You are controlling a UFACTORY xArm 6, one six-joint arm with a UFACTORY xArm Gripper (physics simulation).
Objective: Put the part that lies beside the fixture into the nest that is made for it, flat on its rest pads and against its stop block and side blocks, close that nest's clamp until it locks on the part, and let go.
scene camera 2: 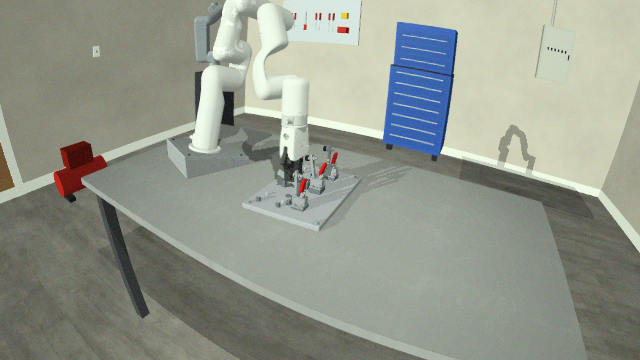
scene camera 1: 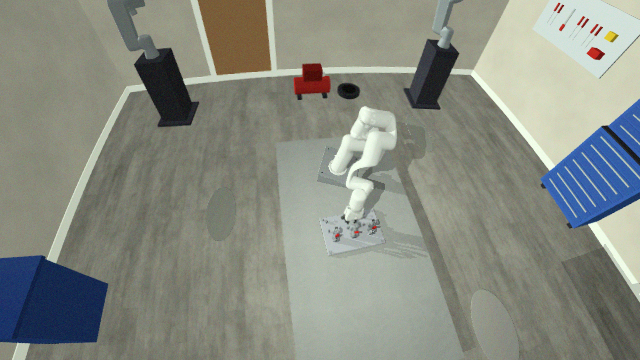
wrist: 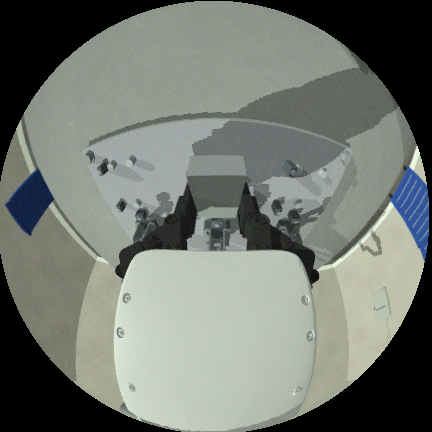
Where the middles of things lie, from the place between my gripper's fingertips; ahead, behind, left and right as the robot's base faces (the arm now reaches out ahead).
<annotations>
Right now my hand is 10 mm past the grey part [wrist: 216, 182] and 10 mm below it.
</annotations>
